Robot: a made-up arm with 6 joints. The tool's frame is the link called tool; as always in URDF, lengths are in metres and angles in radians.
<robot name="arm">
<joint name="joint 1" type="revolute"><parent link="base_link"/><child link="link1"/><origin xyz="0.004 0.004 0.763" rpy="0 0 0"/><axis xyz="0 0 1"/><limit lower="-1.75" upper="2.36"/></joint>
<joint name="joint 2" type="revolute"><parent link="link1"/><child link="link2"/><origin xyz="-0.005 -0.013 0.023" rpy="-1.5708 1.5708 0"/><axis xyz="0 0 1"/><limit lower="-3.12" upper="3.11"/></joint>
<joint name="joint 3" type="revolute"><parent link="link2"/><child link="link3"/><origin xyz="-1.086 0.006 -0.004" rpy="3.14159 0 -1.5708"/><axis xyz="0 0 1"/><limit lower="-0.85" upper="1.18"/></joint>
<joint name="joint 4" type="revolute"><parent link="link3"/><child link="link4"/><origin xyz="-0.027 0.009 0.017" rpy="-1.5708 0 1.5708"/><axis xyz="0 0 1"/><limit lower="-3.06" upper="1.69"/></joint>
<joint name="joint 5" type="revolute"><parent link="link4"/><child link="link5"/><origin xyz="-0.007 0.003 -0.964" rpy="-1.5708 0 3.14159"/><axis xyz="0 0 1"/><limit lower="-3" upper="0.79"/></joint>
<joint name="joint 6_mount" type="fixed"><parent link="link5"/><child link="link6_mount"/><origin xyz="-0.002 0.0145 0.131" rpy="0 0 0"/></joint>
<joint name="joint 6" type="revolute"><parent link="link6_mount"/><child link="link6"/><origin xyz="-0.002 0.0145 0.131" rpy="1.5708 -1.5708 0"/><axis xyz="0 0 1"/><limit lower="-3.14" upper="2.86"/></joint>
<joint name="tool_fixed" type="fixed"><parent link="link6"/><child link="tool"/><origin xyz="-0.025 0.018 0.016" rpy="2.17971 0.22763 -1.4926"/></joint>
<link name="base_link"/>
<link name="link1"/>
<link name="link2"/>
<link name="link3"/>
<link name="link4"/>
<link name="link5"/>
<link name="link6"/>
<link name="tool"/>
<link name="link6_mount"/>
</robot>
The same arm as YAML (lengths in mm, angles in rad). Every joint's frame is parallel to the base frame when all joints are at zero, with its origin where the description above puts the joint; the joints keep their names.
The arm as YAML. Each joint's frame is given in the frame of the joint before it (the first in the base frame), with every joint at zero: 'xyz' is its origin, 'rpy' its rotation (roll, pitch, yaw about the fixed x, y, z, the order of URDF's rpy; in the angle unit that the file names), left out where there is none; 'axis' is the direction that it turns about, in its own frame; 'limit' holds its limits. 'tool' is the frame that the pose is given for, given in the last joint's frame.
units:
  length: mm
  angle: rad
joints:
  - name: joint 1
    type: revolute
    origin:
      xyz: [4.0, 4.0, 763.0]
    axis: "+z"
    limit:
      lower: -1.75
      upper: 2.36
  - name: joint 2
    type: revolute
    origin:
      xyz: [-5.0, -13.0, 23.0]
    axis: "+y"
    limit:
      lower: -3.12
      upper: 3.11
  - name: joint 3
    type: revolute
    origin:
      xyz: [-6.0, -4.0, 1086.0]
    axis: "-y"
    limit:
      lower: -0.85
      upper: 1.18
  - name: joint 4
    type: revolute
    origin:
      xyz: [-27.0, -17.0, 9.0]
    axis: "-x"
    limit:
      lower: -3.06
      upper: 1.69
  - name: joint 5
    type: revolute
    origin:
      xyz: [964.0, 3.0, -7.0]
    axis: "-y"
    limit:
      lower: -3.0
      upper: 0.79
  - name: joint 6
    type: revolute
    origin:
      xyz: [29.0, -262.0, 4.0]
    axis: "-x"
    limit:
      lower: -3.14
      upper: 2.86
tool:
  origin:
    xyz: [-16.0, 25.0, 18.0]
    rpy: [-1.2961, 1.3303, -0.3253]

